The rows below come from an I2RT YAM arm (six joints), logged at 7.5 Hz.
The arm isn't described. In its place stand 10 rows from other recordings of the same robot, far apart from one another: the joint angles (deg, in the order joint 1, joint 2, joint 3, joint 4, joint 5, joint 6), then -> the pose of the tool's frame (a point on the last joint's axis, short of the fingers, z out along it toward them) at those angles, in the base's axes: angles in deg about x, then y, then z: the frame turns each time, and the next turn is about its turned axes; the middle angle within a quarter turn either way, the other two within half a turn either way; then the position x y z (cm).
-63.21 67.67 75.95 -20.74 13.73 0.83 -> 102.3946 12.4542 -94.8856 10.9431 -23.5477 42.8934
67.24 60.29 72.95 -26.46 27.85 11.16 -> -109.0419 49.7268 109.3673 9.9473 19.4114 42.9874
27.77 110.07 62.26 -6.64 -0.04 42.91 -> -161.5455 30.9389 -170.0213 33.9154 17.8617 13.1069
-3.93 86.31 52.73 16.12 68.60 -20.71 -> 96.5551 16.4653 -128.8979 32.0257 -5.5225 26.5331
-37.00 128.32 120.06 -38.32 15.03 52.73 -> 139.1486 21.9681 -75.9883 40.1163 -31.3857 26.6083
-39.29 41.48 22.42 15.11 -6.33 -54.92 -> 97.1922 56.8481 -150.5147 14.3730 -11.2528 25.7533
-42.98 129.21 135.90 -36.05 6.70 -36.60 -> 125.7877 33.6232 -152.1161 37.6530 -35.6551 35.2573
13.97 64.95 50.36 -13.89 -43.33 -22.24 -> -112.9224 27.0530 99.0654 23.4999 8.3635 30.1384
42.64 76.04 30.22 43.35 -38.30 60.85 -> -91.9625 9.0289 152.6895 18.5090 20.0432 23.1423
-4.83 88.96 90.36 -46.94 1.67 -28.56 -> 172.9692 44.0411 159.7991 33.4144 -2.9276 36.5211
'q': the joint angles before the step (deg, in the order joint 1, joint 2, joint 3, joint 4, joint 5, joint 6). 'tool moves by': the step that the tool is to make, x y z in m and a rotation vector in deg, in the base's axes. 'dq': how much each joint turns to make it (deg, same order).
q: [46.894 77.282 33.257 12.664 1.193 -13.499]
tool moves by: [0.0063 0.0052 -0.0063 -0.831 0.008 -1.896]
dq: [0.032 3.019 0.892 1.494 1.936 0.534]
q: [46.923 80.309 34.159 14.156 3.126 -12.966]
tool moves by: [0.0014 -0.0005 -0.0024 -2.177 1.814 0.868]
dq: [-0.398 0.545 0.990 -3.235 -0.963 -0.841]
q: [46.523 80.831 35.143 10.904 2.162 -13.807]
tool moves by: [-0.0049 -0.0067 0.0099 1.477 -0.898 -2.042]
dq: [-0.031 -3.553 -0.805 -1.131 1.464 1.429]
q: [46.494 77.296 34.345 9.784 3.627 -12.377]
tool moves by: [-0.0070 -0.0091 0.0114 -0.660 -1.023 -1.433]
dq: [-0.010 -4.478 -0.323 -3.912 1.845 -0.227]
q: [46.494 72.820 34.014 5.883 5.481 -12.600]
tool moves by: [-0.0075 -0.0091 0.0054 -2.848 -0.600 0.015]
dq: [-0.003 -3.637 -0.396 -4.678 1.312 -2.016]
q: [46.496 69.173 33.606 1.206 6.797 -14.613]
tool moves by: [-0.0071 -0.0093 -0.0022 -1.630 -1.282 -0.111]
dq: [-0.131 -2.972 -2.223 -0.826 1.143 -1.719]
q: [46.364 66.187 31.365 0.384 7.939 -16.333]
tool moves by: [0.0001 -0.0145 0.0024 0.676 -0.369 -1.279]
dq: [-2.729 -3.308 -1.441 -1.047 -1.323 -0.636]
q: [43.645 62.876 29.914 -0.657 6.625 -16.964]
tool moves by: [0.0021 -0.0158 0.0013 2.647 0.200 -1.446]
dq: [-3.869 -3.069 -1.715 0.218 -3.178 0.461]
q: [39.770 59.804 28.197 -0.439 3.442 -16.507]
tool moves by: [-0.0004 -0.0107 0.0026 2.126 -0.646 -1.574]
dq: [-2.363 -2.710 -1.234 0.322 -1.326 0.670]
